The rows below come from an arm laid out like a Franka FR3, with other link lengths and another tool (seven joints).
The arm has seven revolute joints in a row. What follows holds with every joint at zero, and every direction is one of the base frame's.
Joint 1 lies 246.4 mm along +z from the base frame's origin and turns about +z.
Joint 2 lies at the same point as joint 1 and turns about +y.
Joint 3 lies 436.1 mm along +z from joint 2 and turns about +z.
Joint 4 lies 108.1 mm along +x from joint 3 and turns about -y.
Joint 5 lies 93.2 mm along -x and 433.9 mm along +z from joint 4 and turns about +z.
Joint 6 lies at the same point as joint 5 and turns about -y.
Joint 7 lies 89.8 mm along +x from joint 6 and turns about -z.
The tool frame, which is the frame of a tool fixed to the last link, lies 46 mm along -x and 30 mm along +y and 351.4 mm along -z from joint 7; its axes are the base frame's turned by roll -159, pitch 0 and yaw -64.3 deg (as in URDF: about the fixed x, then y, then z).
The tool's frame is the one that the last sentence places.
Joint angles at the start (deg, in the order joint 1, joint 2, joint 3, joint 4, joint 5, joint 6, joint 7):
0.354 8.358 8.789 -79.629 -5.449 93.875 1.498
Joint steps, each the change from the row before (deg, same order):
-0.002 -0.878 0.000 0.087 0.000 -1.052 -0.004
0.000 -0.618 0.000 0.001 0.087 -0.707 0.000
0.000 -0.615 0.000 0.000 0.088 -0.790 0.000
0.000 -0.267 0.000 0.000 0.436 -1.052 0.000
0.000 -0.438 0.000 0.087 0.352 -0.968 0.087
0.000 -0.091 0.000 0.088 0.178 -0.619 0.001
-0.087 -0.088 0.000 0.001 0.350 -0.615 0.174
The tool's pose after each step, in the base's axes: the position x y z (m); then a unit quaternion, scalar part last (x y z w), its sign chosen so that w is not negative. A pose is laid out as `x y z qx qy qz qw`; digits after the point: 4 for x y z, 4 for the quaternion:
0.6646 0.1002 0.4348 -0.8629 0.4551 -0.1490 0.1613
0.6583 0.1000 0.4410 -0.8629 0.4556 -0.1485 0.1607
0.6514 0.0997 0.4469 -0.8630 0.4562 -0.1473 0.1597
0.6438 0.1013 0.4486 -0.8635 0.4580 -0.1400 0.1584
0.6364 0.1025 0.4531 -0.8632 0.4599 -0.1356 0.1580
0.6326 0.1031 0.4541 -0.8635 0.4608 -0.1318 0.1568
0.6284 0.1038 0.4544 -0.8628 0.4638 -0.1268 0.1563

